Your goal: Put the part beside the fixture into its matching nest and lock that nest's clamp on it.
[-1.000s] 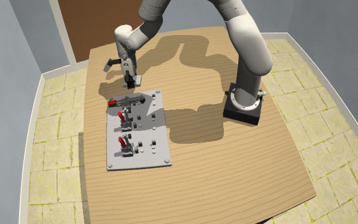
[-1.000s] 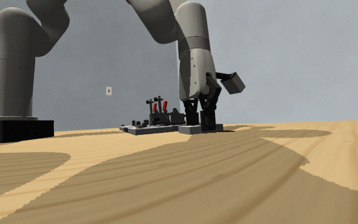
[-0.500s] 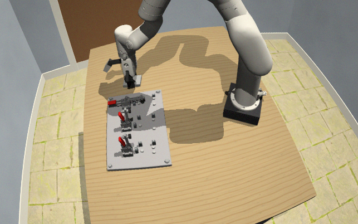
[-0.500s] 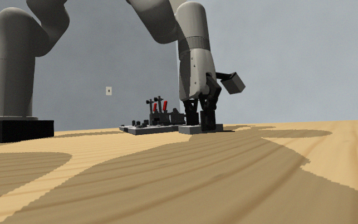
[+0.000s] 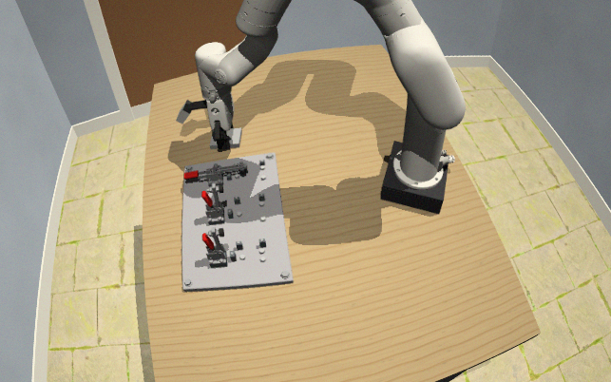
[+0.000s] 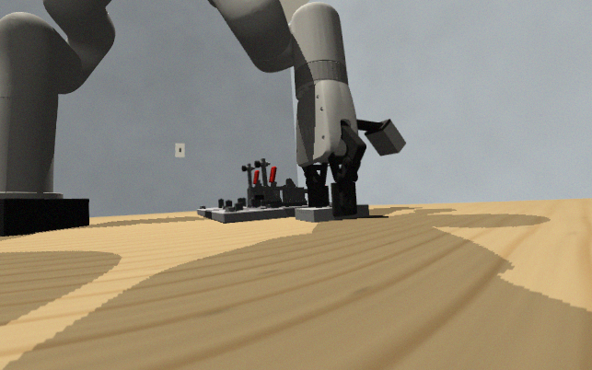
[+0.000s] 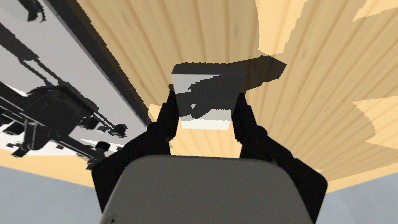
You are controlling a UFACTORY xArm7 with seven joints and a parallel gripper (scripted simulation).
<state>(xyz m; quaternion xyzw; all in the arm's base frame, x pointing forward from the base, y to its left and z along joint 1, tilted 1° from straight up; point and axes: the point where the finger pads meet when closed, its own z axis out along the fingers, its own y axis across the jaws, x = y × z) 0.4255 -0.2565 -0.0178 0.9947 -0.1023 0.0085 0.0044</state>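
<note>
Right now the grey fixture plate is 26 cm to the left of my hand, 1 cm below it and 1 cm ahead of it. Also, from my hand: flat grey part: 1 cm below.
</note>
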